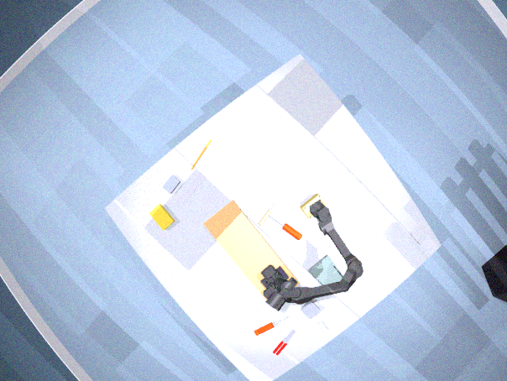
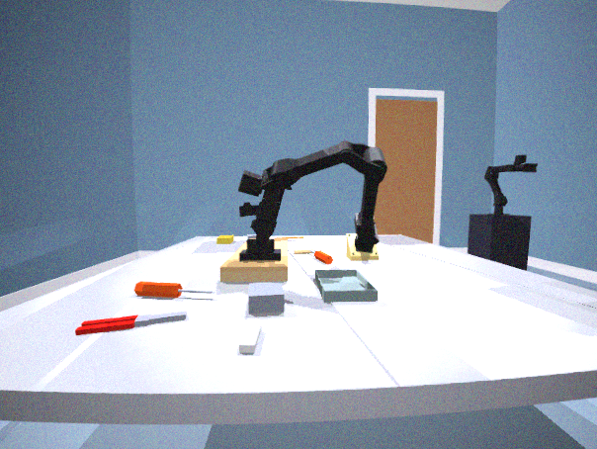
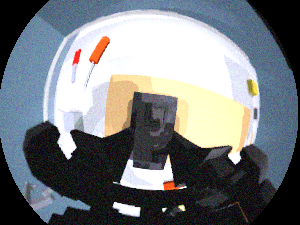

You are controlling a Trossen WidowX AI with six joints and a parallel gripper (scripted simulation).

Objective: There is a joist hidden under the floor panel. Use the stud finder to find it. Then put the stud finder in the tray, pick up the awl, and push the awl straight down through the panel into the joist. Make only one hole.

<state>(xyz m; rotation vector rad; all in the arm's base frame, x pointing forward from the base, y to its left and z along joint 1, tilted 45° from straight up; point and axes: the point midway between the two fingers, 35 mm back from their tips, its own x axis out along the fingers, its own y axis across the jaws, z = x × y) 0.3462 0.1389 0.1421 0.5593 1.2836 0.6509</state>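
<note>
My gripper tip is 24 cm past the tray, 14 cm to the right of it and 5 cm above it. From my gripper tip the other things lie so: dark stud finder: 1 cm ahead, 2 cm above; grey block: 8 cm behind, 25 cm to the left, 5 cm below; awl: 15 cm behind, 29 cm to the right, 6 cm below.
</note>
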